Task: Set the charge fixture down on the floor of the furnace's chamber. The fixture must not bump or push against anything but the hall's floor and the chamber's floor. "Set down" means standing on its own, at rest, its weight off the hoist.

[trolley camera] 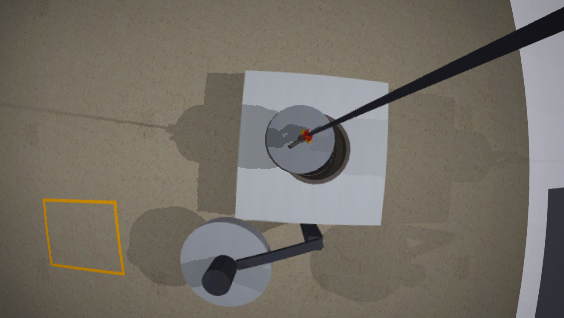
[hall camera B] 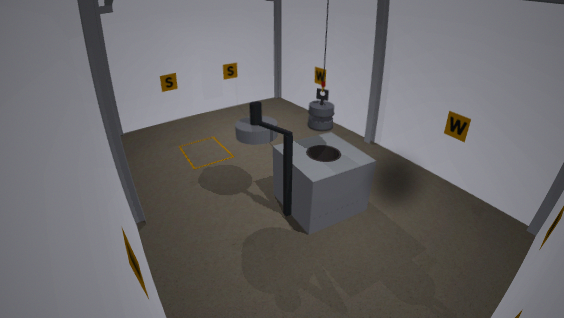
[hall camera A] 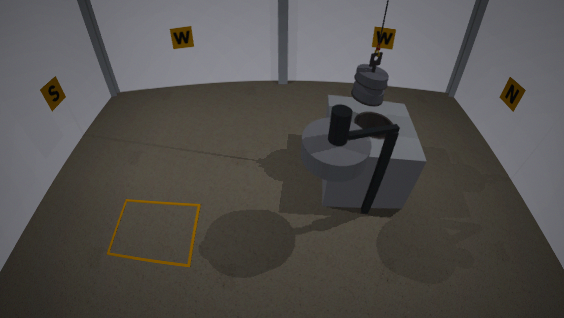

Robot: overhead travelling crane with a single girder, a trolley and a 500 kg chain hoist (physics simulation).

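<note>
The charge fixture, a grey stack of round discs, hangs close to upright above the furnace. The hook is shut on the fixture's lifting eye, on the chain. In both hall views a gap shows between the fixture and the furnace top. In the trolley view the fixture covers the upper left of the round chamber opening; a dark crescent shows at its right and below. The chamber's floor is hidden.
The round grey lid with a black cylinder is held beside the furnace by a black post and arm. A yellow square outline marks the floor.
</note>
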